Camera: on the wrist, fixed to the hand. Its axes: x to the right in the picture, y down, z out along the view.
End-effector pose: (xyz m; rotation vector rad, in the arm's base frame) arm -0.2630 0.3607 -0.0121 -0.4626 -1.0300 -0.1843
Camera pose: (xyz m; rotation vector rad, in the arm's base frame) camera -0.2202 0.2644 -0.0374 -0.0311 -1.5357 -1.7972
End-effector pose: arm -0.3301 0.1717 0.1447 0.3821 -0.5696 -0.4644
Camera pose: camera -0.3025 0.1415 0.0443 0.1911 -0.4051 -2.1434
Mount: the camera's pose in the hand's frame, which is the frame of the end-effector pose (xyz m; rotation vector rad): -0.0063 -0.0631 -0.0879 -0.4896 -0.3773 -1.5384
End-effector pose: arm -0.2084 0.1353 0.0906 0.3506 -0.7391 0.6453
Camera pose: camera -0.1260 0.1298 0.0204 0.4712 -0.7290 -1.0612
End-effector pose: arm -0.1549 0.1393 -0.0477 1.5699 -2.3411 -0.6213
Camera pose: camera -0.0629 0.1064 -0.0008 -2.5499 0.4474 1.4885
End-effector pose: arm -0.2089 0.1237 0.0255 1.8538 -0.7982 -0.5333
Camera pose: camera -0.1362 0.2007 0.0025 1.5873 0.7045 -1.8417
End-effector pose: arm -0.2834 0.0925 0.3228 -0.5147 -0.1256 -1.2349
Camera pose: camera -0.3598 0.0447 0.2625 -1.1624 -0.6272 -2.6823
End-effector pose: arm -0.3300 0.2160 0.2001 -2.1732 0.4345 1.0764
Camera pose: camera -0.2485 0.2010 0.2700 -1.7562 -1.5574 0.5864
